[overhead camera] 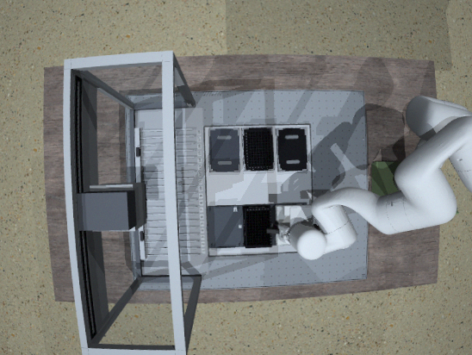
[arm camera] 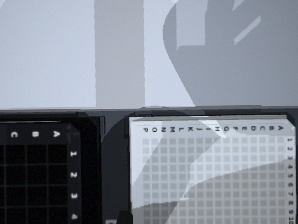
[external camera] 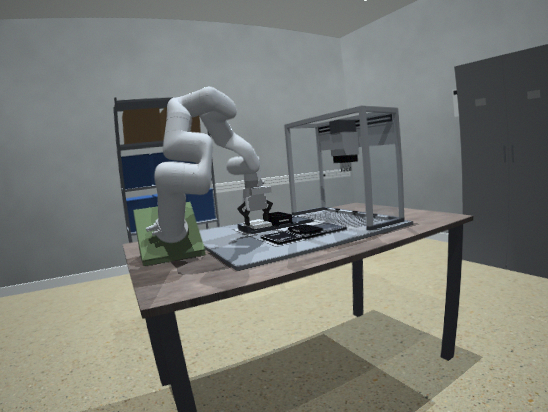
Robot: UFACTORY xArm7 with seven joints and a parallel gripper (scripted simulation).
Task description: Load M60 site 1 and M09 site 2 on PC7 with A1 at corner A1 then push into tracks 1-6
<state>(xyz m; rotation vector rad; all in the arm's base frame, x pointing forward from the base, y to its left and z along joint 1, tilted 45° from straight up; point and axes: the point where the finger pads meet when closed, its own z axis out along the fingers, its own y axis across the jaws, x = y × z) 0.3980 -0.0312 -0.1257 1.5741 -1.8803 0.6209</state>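
The pale 384-well plate M60 is 10 mm below my hand. Also, from my hand: dark plate carrier PC7: 100 mm ahead, 10 mm to the right, 20 mm below; black deep-well block M09: 100 mm ahead, 10 mm to the right; nest S1: 50 mm behind, 240 mm to the right, 30 mm below.
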